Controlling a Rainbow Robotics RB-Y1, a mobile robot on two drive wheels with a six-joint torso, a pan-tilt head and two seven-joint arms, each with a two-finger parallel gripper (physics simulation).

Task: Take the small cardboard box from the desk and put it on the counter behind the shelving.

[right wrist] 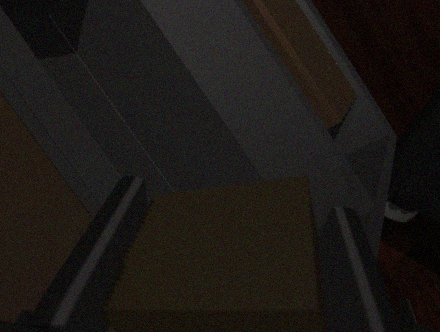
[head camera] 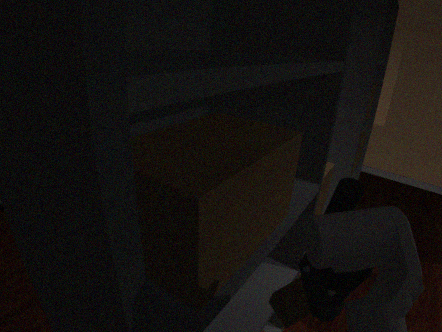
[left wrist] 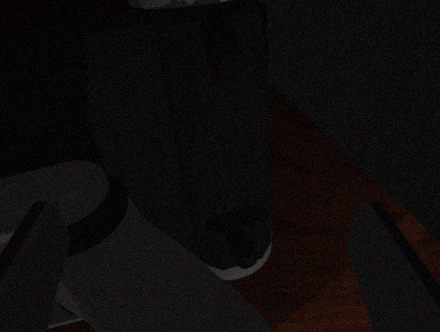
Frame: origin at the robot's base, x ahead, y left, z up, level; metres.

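Seen in the pictures: left gripper, fingertip midpoint: [right wrist: 424, 312] [left wrist: 210, 223]; right gripper, fingertip midpoint: [right wrist: 235, 209] [head camera: 311, 294].
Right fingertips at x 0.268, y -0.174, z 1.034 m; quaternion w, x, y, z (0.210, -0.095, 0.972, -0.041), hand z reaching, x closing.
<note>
Offsets run from my right fingertips to a thing's top centre. Level surfaces: height alone.
The small cardboard box @(dy +0.032, dx -0.025, dz +0.054 m) [head camera: 289, 303] [right wrist: 220, 245] is between the fingers of my right gripper [right wrist: 235, 209], which is shut on it. In the head camera it shows at the bottom, beside a pale grey surface @(dz -0.499 m) [head camera: 250, 295]. My left gripper [left wrist: 210, 223] is open and empty, with its fingers far apart in the left wrist view. Dark grey shelving [head camera: 345, 110] fills much of the head camera view. The views are dark, and I cannot make out the desk or which surface is the counter.
A large cardboard box @(dy +0.238, dx +0.226, dz +0.228 m) [head camera: 245, 215] stands in the shelving. A tan wall [head camera: 415, 125] and dark red wooden floor @(dz -1.032 m) [head camera: 400, 210] [left wrist: 310, 220] lie beyond it at the right. Grey boards [right wrist: 225, 100] lie beyond the held box in the right wrist view. A dark grey panel [left wrist: 365, 75] stands at the right in the left wrist view.
</note>
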